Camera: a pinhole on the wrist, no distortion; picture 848 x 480 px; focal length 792.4 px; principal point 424.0 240.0 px. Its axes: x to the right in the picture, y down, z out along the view. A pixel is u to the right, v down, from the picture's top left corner.
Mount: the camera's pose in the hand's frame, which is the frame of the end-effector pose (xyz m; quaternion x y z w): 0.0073 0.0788 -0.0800 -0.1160 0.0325 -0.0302 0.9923
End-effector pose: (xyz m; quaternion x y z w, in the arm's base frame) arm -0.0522 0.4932 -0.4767 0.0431 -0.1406 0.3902 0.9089
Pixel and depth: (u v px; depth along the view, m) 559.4 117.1 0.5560
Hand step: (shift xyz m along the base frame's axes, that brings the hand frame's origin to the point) -0.0987 0.0863 0.4899
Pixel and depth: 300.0 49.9 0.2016
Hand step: -0.0943 0.0226 0.1172
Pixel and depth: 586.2 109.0 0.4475
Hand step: -0.0725 0.0906 0.3840
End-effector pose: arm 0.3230 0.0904 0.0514 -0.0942 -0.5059 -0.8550 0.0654
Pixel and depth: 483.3 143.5 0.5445
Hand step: -0.0092 0.3385 0.3521
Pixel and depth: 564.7 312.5 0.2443
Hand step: -0.0214 0.0565 0.2168
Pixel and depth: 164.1 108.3 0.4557
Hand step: 0.1716 0.2856 0.2589
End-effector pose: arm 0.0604 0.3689 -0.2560 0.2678 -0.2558 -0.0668 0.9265
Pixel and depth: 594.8 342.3 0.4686
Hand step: -0.0598 -0.0003 0.4472
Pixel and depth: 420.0 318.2 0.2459
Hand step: -0.0588 0.0571 0.2062
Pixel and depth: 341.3 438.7 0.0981
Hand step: -0.0022 0.1005 0.0764
